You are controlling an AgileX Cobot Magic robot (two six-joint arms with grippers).
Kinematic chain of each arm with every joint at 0, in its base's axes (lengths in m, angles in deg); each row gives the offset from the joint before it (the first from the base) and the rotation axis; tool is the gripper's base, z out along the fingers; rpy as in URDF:
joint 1: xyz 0 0 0.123 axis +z
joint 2: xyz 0 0 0 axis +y
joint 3: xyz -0.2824 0 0.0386 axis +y
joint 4: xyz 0.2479 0 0.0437 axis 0.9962 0 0.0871
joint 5: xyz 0 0 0 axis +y
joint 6: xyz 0.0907 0 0.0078 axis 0.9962 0 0.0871
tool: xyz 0 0 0 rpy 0 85 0
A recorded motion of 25 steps. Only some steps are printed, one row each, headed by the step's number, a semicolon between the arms.
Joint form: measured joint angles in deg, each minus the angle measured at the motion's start. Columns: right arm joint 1, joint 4, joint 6, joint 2, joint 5, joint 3; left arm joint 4, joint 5, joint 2, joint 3, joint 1, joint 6.
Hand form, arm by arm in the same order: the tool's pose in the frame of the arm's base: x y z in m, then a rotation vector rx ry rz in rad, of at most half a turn. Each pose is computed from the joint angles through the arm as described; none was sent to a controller.
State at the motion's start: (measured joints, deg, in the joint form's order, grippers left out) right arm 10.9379 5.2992 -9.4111 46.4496 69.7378 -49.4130; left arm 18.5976 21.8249 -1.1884 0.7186 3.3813 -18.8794
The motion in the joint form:
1: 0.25 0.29 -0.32 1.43 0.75 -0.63; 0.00 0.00 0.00 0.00 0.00 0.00
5: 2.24 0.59 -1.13 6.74 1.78 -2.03; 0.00 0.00 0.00 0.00 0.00 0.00
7: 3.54 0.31 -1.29 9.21 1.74 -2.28; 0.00 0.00 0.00 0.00 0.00 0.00
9: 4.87 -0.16 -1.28 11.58 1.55 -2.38; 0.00 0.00 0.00 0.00 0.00 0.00
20: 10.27 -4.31 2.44 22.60 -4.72 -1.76; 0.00 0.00 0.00 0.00 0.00 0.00
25: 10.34 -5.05 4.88 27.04 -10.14 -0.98; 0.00 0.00 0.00 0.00 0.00 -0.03
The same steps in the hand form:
1: 0.1220 0.0326 0.3304 -0.4713 2.6323 0.1414; 0.0508 0.0139 0.1775 -0.1620 1.8310 0.1318
5: 0.1386 0.0415 0.3242 -0.5486 2.7058 0.1555; 0.0508 0.0139 0.1775 -0.1620 1.8310 0.1318
7: 0.1463 0.0465 0.3190 -0.5896 2.7371 0.1534; 0.0508 0.0139 0.1775 -0.1620 1.8310 0.1318
9: 0.1534 0.0515 0.3130 -0.6286 2.7669 0.1462; 0.0508 0.0139 0.1775 -0.1620 1.8310 0.1318
20: 0.1891 0.0749 0.2770 -0.7061 2.8471 0.0625; 0.0508 0.0139 0.1775 -0.1620 1.8310 0.1318
25: 0.2060 0.0806 0.2587 -0.6516 2.8558 0.0518; 0.0508 0.0139 0.1775 -0.1625 1.8310 0.1315

